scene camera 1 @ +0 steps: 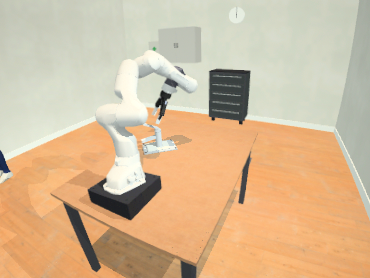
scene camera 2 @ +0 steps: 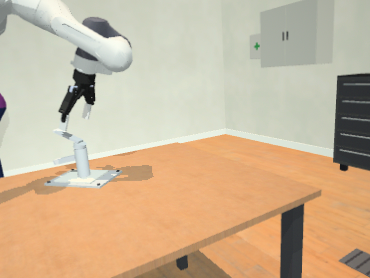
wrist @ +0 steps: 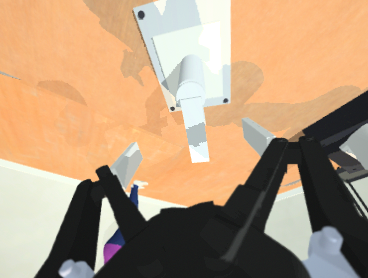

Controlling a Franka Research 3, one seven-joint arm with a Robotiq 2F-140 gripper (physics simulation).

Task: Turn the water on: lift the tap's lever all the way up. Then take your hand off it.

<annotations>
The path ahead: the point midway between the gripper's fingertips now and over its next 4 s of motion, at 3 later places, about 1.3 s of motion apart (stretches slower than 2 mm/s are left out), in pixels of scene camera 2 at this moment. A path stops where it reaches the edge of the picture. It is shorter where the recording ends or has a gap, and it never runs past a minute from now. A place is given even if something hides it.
My gripper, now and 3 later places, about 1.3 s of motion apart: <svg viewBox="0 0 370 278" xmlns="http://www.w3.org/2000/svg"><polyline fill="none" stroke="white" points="74,123 72,122 61,137 61,142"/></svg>
</annotations>
